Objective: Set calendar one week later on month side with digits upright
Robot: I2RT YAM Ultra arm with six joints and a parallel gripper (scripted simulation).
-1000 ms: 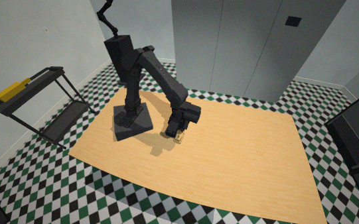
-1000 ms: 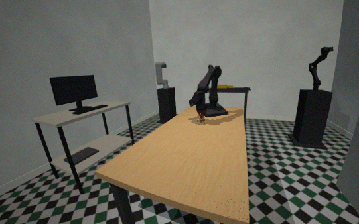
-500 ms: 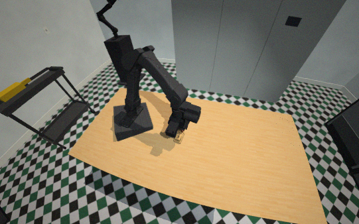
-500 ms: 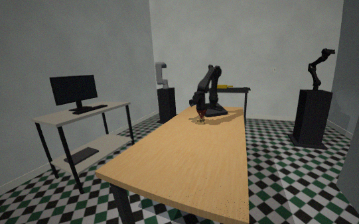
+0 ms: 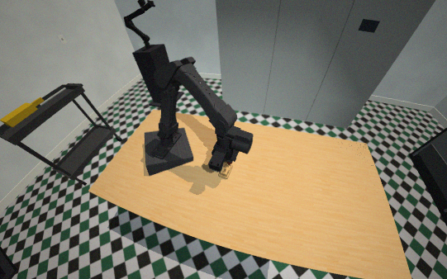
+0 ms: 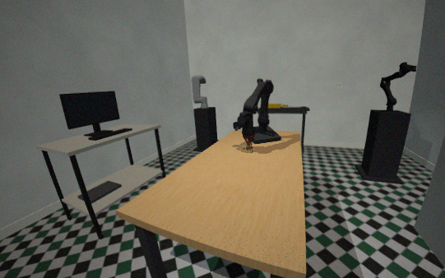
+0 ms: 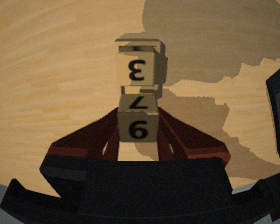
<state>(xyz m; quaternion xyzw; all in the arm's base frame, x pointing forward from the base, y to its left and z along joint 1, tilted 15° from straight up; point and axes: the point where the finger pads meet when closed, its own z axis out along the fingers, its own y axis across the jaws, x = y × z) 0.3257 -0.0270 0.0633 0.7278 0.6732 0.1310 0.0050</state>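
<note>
Right now the wooden cube is right at my hand. Round my hand: wooden tray (50 mm below, 20 mm to the right).
</note>
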